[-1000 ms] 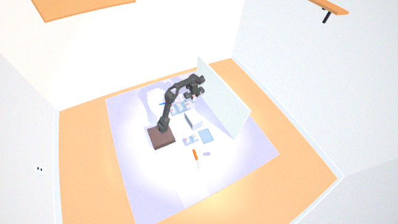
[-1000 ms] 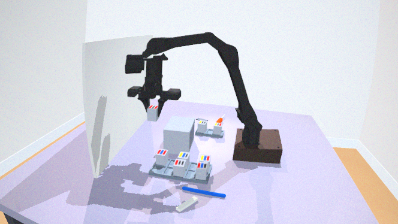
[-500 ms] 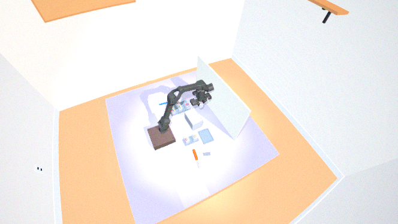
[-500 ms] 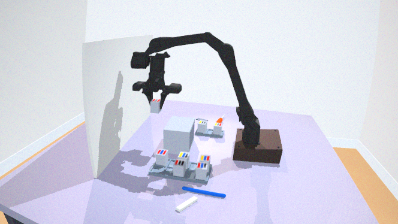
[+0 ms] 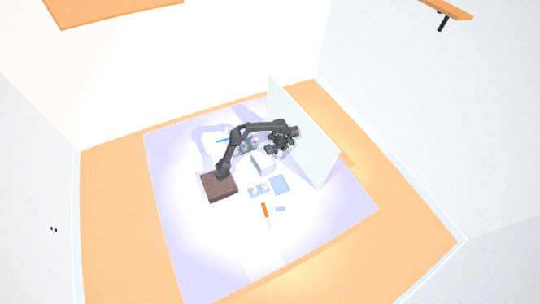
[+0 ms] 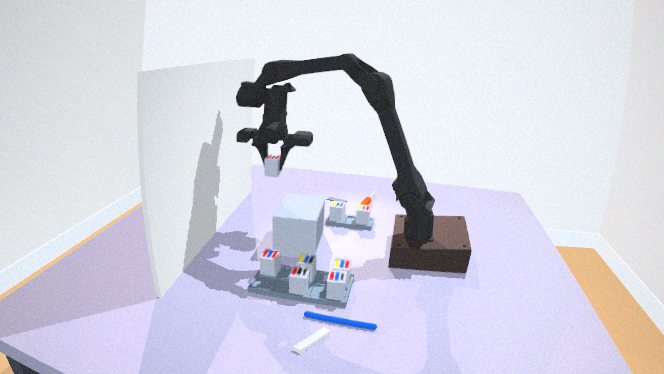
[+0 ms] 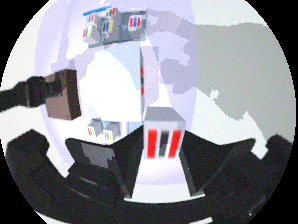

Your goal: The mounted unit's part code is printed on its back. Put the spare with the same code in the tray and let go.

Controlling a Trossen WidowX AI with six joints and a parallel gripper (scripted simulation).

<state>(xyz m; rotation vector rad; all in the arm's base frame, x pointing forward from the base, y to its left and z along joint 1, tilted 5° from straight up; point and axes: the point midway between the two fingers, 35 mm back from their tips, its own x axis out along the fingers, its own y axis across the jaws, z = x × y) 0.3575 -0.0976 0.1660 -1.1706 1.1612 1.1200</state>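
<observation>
My gripper tip is now 60 mm past the light blue tray, 130 mm to the left of it and 160 mm above it. Round my gripper tip: white spare 20 mm above; then grey mounted unit 80 mm behind, 70 mm to the left, 120 mm below; then white panel 160 mm ahead, 50 mm to the left, 60 mm above.
</observation>
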